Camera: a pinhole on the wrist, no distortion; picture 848 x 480 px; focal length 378.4 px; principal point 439.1 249.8 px. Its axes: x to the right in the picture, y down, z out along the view. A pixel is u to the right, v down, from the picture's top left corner.
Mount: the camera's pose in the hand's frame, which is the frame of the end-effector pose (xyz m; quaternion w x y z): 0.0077 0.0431 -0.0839 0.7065 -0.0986 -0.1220 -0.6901
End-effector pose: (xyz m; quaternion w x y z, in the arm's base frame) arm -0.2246 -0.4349 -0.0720 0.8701 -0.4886 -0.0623 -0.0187
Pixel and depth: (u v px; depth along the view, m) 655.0 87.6 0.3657
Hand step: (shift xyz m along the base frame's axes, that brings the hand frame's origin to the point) -0.1907 0.2468 0.1865
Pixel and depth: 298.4 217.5 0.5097
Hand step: -0.0525 0.4868 -0.1531
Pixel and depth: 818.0 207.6 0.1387
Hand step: -0.0228 0.0524 0.0848
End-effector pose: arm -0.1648 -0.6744 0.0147 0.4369 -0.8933 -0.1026 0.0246
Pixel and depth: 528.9 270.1 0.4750
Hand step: -0.0230 0.2670 -0.3130
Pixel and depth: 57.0 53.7 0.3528
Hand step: -0.1295 -0.2239 -0.4743
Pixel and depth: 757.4 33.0 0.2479
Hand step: -0.1782 0.1854 -0.0720
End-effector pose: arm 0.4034 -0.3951 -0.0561 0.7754 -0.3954 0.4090 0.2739
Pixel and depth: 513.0 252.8 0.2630
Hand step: 0.0203 0.1930 0.0340
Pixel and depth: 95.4 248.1 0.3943
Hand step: -0.3101 0.4209 -0.1203
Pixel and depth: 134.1 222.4 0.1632
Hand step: -0.1569 0.1413 -0.0637
